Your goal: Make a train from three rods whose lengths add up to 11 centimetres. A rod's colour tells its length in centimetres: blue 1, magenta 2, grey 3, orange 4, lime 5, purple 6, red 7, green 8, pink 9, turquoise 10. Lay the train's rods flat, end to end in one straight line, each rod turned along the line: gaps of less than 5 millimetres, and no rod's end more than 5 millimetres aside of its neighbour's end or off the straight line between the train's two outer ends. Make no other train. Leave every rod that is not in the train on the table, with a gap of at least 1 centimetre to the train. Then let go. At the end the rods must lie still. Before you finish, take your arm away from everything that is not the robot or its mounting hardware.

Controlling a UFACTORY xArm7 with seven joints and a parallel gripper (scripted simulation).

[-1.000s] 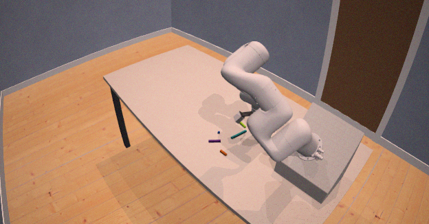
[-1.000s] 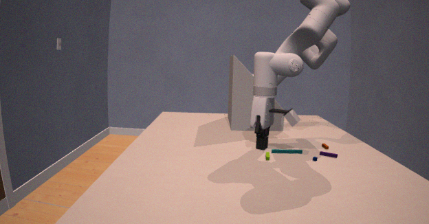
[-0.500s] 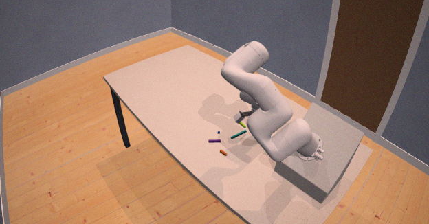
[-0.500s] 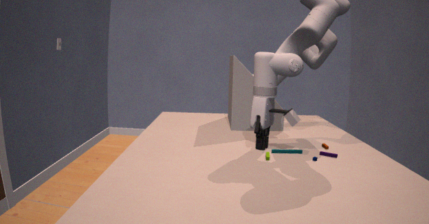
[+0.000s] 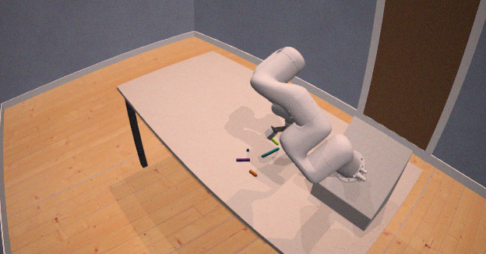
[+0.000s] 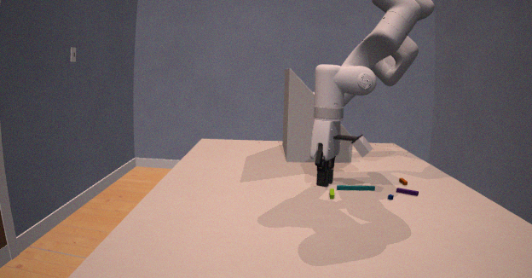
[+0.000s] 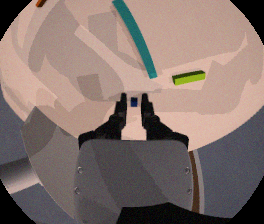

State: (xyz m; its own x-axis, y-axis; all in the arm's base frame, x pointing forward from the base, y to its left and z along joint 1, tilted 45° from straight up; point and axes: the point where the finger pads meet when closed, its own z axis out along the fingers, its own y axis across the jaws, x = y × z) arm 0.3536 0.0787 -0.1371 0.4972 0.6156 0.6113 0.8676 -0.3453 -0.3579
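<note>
My hand is 230 mm to the right of the orange rod and 20 mm above it. The rest, counted from my hand: turquoise rod (80 mm to the left, 50 mm ahead, 20 mm below); purple rod (210 mm to the left, 90 mm ahead, 20 mm below); lime rod (90 mm ahead, 20 mm below, 10 mm to the left).
</note>
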